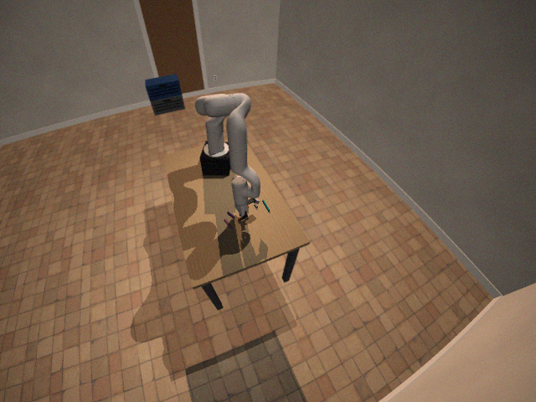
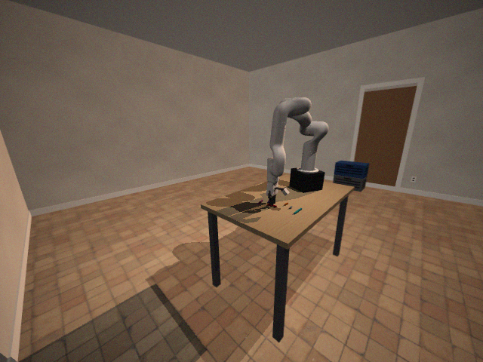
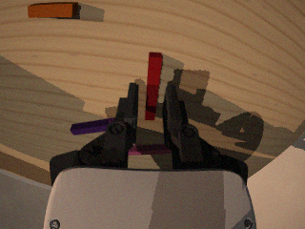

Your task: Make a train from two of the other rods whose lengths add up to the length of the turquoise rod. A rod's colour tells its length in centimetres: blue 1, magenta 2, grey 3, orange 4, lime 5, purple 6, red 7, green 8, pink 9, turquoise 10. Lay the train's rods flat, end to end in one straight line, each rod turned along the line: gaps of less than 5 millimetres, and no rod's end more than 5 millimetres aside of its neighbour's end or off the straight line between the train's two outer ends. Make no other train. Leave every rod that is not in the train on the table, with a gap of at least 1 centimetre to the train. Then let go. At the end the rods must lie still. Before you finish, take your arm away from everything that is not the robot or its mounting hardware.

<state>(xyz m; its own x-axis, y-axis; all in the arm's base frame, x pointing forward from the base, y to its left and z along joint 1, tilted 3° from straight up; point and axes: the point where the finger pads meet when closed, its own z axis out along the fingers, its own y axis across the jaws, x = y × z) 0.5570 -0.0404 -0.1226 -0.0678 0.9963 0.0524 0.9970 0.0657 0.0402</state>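
My hand is 3 cm above the red rod. Also, from my hand: purple rod (6 cm to the right, 6 cm behind, 3 cm below); pink rod (10 cm to the right, 3 cm below); orange rod (8 cm behind, 7 cm to the left, 3 cm below).
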